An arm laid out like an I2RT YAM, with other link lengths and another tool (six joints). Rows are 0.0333 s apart.
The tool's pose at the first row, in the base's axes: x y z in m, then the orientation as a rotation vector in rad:
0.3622 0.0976 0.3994 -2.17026 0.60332 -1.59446
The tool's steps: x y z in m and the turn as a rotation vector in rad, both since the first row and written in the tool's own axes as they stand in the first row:
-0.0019 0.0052 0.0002 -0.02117 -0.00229 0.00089
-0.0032 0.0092 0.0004 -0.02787 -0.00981 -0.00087
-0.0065 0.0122 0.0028 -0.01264 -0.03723 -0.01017
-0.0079 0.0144 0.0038 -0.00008 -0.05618 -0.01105
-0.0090 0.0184 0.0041 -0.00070 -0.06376 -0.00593
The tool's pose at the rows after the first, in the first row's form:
0.3613 0.0943 0.3950 -2.18644 0.62311 -1.59189
0.3607 0.0917 0.3918 -2.19742 0.62529 -1.58403
0.3617 0.0911 0.3869 -2.21049 0.59353 -1.55584
0.3621 0.0901 0.3843 -2.21417 0.57530 -1.53346
0.3616 0.0873 0.3812 -2.21620 0.57863 -1.52189

